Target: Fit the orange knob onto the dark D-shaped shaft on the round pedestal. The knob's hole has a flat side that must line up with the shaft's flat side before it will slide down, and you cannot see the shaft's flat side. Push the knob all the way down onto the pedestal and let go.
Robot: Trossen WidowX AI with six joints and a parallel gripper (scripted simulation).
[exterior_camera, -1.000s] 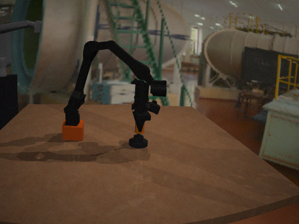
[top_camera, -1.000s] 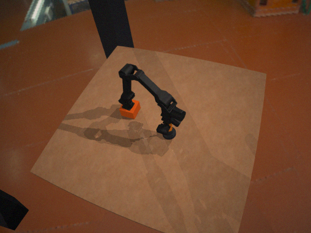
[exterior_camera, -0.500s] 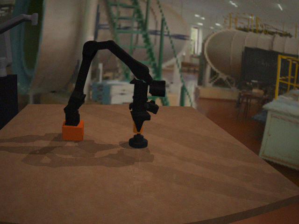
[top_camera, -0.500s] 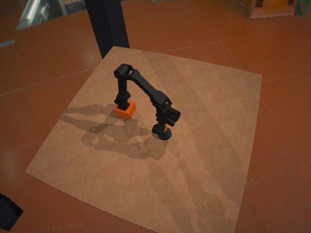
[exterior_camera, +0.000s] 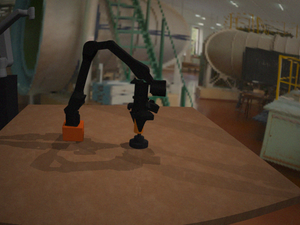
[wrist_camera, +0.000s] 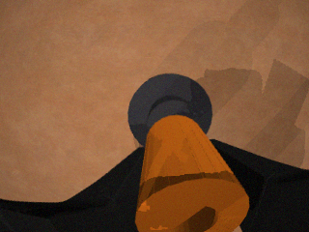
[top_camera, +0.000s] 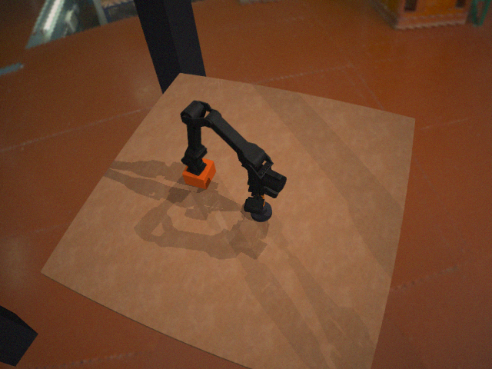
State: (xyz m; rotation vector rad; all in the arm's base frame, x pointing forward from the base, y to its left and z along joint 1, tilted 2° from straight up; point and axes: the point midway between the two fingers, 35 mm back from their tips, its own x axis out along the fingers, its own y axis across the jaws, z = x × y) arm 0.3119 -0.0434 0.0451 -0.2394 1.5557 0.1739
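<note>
Right now the orange knob is 2 cm above my gripper tip. The rest, counted from my gripper tip: dark round pedestal (4 cm below).
</note>
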